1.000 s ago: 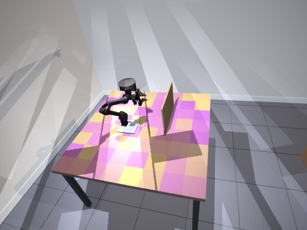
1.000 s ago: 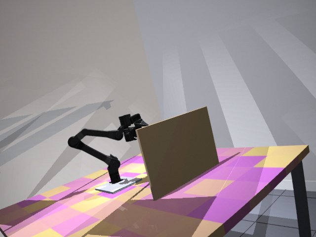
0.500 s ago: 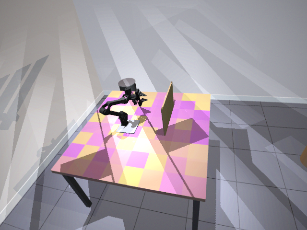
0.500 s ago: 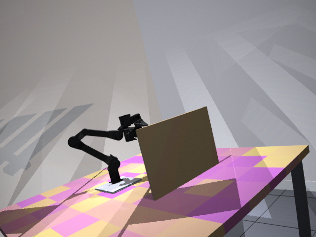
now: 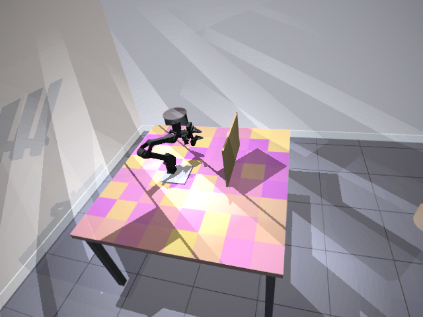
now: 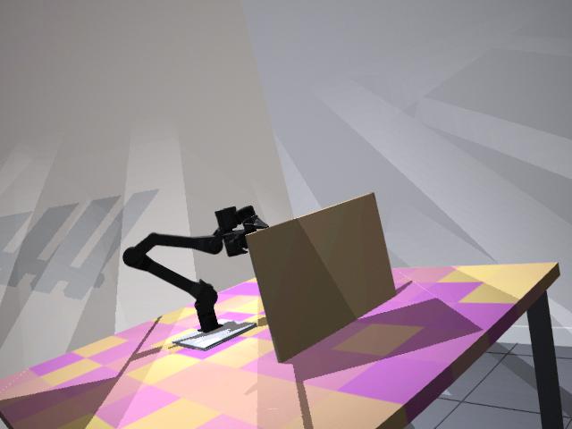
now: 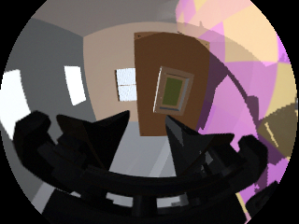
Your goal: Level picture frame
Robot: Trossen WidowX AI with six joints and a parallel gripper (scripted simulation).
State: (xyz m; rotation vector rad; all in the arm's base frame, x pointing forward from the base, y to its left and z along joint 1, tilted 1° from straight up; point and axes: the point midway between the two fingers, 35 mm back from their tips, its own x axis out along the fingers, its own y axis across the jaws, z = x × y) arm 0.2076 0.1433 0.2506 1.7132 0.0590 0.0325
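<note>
My gripper tip is now 19 cm short of the picture frame, 1 cm to the right of it and 9 cm above it. From my gripper tip the other things lie so: brown wall panel (20 cm ahead, 1 cm to the left, 11 cm below).
</note>
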